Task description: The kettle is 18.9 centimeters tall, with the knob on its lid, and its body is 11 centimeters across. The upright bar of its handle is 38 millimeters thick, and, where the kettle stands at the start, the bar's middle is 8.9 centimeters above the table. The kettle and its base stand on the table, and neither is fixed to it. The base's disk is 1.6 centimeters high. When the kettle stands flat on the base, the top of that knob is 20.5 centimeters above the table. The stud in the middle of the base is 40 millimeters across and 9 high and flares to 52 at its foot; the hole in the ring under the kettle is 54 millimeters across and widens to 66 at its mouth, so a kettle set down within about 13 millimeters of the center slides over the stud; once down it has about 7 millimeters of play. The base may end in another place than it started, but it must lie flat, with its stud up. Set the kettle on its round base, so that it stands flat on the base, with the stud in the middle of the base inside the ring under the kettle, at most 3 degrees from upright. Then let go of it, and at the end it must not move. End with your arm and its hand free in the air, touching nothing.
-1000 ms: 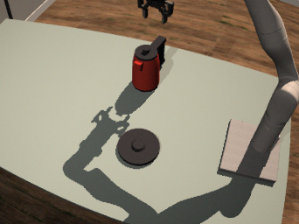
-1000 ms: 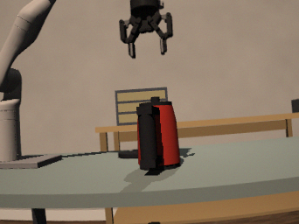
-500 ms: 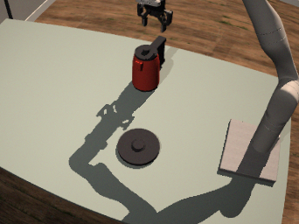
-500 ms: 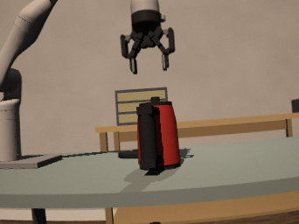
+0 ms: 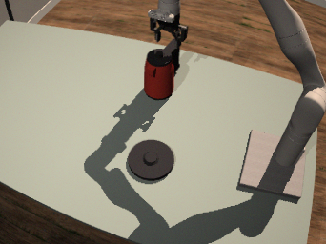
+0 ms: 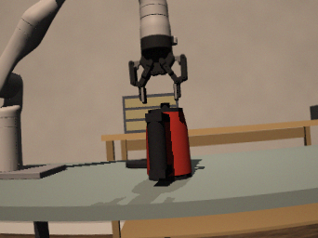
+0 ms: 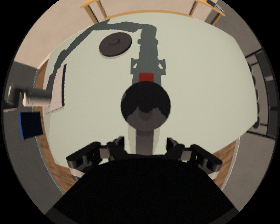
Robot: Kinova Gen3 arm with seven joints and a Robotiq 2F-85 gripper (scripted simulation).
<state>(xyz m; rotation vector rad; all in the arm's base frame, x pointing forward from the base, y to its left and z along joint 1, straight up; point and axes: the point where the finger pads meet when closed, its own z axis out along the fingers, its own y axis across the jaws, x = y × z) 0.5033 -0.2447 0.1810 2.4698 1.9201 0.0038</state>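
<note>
Now: hand 10 cm above the red kettle, 3 cm to the right of it and 1 cm short of it. Also, from my hand: round dark base (37 cm to the left, 18 cm below, 5 cm behind).
</note>
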